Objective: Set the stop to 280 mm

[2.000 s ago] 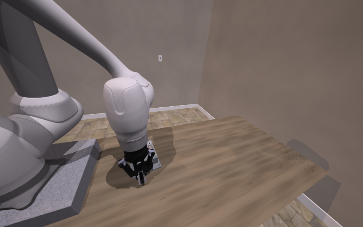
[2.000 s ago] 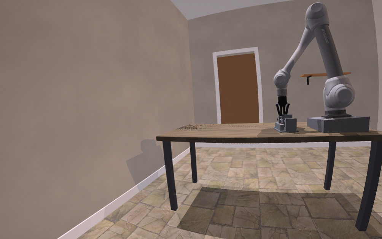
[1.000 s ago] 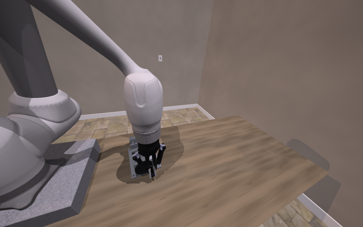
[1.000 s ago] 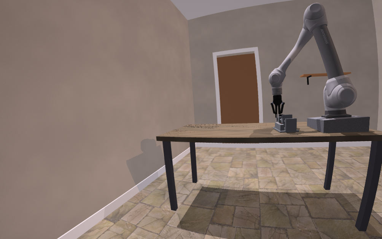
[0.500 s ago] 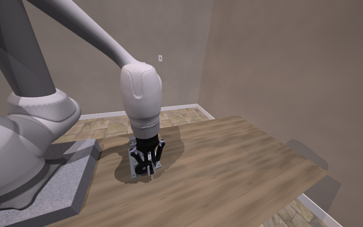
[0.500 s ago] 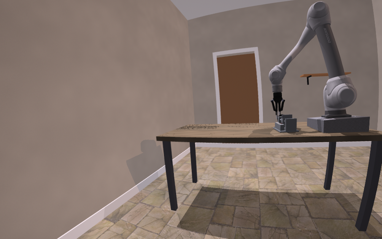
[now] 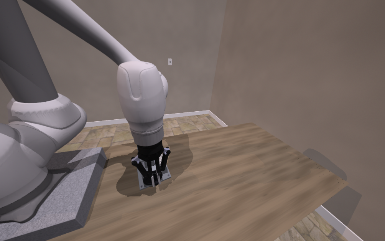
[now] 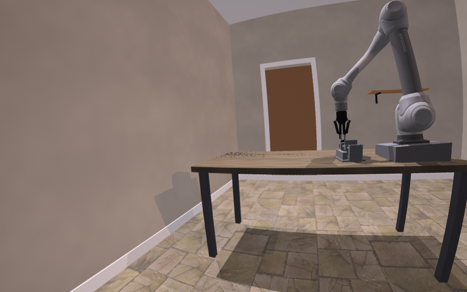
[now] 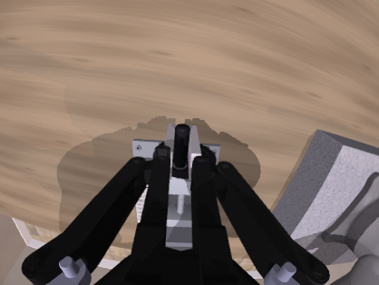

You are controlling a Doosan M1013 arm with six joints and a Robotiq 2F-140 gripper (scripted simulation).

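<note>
The handwheel lies 1 cm behind my hand, 2 cm to the left of it and 2 cm below it.
</note>
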